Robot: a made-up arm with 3 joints. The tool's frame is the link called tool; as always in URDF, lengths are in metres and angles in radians. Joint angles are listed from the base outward.
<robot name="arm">
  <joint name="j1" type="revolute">
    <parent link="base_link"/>
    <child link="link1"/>
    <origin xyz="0.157 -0.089 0.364" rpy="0 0 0"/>
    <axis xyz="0 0 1"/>
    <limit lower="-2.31" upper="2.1"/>
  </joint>
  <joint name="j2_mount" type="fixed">
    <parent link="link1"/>
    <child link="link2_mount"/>
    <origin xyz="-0.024 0.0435 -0.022" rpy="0 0 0"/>
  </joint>
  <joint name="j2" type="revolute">
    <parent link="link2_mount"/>
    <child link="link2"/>
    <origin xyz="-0.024 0.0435 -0.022" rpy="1.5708 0 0"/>
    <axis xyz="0 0 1"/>
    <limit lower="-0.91" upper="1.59"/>
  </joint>
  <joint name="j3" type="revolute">
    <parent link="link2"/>
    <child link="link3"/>
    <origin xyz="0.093 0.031 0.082" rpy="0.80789 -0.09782 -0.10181"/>
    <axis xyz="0 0 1"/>
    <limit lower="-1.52" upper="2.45"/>
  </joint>
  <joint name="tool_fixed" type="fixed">
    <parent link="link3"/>
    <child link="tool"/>
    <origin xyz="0.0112 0.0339 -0.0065" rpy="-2.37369 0.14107 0"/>
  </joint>
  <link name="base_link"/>
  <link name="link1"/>
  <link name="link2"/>
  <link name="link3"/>
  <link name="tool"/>
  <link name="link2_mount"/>
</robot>
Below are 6 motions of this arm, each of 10 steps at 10 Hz.
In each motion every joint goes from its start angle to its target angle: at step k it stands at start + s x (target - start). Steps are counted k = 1, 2, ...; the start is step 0. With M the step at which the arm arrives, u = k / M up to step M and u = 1 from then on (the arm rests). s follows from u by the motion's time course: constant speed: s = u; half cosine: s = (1 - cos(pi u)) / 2; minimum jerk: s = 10 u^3 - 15 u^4 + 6 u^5.
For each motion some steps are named. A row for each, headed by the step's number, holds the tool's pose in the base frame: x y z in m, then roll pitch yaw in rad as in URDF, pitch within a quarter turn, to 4 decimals.
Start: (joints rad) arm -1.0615 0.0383 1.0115
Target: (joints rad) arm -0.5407 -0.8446 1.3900
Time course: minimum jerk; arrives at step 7
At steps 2, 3, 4, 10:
2: 0.1659 -0.1151 0.3698 0.0873 -0.6523 -1.7924
3: 0.1740 -0.1173 0.3536 -0.0533 -0.5712 -1.6523
4: 0.1813 -0.1149 0.3337 -0.2197 -0.4815 -1.4911
10: 0.1843 -0.1051 0.3066 -0.4523 -0.3653 -1.2685

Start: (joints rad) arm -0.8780 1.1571 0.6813
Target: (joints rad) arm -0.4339 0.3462 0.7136
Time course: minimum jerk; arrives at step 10
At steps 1, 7, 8, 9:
1: 0.1021 -0.0441 0.4188 1.5975 -1.1174 -2.6683
7: 0.1471 -0.0983 0.4103 0.3986 -0.8795 -1.2682
8: 0.1542 -0.1020 0.4061 0.3154 -0.8173 -1.1614
9: 0.1576 -0.1035 0.4040 0.2800 -0.7871 -1.1152

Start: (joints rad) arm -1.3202 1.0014 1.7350
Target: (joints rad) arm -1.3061 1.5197 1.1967
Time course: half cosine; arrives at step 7
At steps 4, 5, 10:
4: 0.1368 -0.0104 0.3932 2.0496 -0.3740 2.5614
5: 0.1317 -0.0023 0.3916 2.1290 -0.4002 2.5644
10: 0.1270 0.0052 0.3894 2.2067 -0.4262 2.5573

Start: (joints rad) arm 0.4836 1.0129 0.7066
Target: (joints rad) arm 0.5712 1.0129 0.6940
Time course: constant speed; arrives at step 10
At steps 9, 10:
9: 0.1166 -0.1300 0.4204 1.3031 -1.1218 -0.9727
10: 0.1169 -0.1304 0.4205 1.3010 -1.1224 -0.9614

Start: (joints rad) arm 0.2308 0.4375 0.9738
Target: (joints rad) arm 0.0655 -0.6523 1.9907
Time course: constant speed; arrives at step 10
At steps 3, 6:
3: 0.1680 -0.0894 0.3797 0.4713 -0.8615 -1.0459
6: 0.1770 -0.0813 0.3525 0.2749 -0.8776 -1.1599

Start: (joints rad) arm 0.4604 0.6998 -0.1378
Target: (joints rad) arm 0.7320 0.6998 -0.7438
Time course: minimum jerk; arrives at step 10
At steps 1, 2, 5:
1: 0.1634 -0.1026 0.4336 -0.0552 -0.5985 0.5871
2: 0.1644 -0.1019 0.4339 -0.0643 -0.5767 0.6246
5: 0.1714 -0.0932 0.4353 -0.1164 -0.3753 0.9395

